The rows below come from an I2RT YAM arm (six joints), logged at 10 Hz.
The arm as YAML. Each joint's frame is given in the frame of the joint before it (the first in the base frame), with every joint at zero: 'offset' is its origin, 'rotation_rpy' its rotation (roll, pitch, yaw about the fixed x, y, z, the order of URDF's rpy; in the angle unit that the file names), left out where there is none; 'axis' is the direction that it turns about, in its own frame. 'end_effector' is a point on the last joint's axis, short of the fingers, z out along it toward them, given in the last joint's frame.
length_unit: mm
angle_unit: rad
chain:
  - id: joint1
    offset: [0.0, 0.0, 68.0]
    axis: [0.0, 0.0, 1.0]
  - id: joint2
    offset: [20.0, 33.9, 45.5]
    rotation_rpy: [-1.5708, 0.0, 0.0]
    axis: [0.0, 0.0, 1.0]
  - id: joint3
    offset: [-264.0, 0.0, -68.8]
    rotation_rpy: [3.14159, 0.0, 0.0]
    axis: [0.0, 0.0, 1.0]
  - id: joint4
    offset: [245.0, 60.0, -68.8]
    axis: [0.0, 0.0, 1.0]
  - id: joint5
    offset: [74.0, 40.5, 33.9]
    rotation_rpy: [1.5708, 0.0, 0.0]
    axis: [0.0, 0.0, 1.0]
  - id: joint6
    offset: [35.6, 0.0, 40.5]
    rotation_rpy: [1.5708, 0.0, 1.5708]
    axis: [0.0, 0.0, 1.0]
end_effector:
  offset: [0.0, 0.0, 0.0]
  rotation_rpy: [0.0, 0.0, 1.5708]
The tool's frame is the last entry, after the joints.
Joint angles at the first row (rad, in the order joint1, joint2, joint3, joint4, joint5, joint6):
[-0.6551 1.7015 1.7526 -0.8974 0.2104 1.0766]
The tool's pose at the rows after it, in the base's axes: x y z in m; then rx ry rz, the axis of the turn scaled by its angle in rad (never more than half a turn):
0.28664 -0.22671 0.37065 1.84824 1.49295 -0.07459
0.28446 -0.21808 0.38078 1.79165 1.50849 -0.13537
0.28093 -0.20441 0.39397 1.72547 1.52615 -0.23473
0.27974 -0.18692 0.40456 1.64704 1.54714 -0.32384
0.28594 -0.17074 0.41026 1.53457 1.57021 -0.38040
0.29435 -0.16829 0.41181 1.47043 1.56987 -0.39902
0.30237 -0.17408 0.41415 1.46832 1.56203 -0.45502
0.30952 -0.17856 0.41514 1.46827 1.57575 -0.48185
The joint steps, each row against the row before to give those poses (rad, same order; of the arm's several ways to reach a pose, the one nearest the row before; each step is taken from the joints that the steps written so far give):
[0.0073 -0.0121 -0.0004 0.0046 0.0106 -0.0279]
[0.0202 -0.0245 0.0056 -0.0044 0.0492 -0.0438]
[0.0341 -0.0322 0.0107 -0.0200 0.0842 -0.0540]
[0.0495 -0.0349 -0.0035 -0.0048 0.0850 -0.0540]
[0.0571 -0.0244 -0.0222 0.0537 0.0621 -0.0735]
[0.0198 0.0078 -0.0031 0.0583 0.0193 -0.0474]
[-0.0009 0.0432 0.0531 -0.0105 0.0414 -0.0187]
[-0.0010 0.0406 0.0525 -0.0255 0.0131 -0.0118]

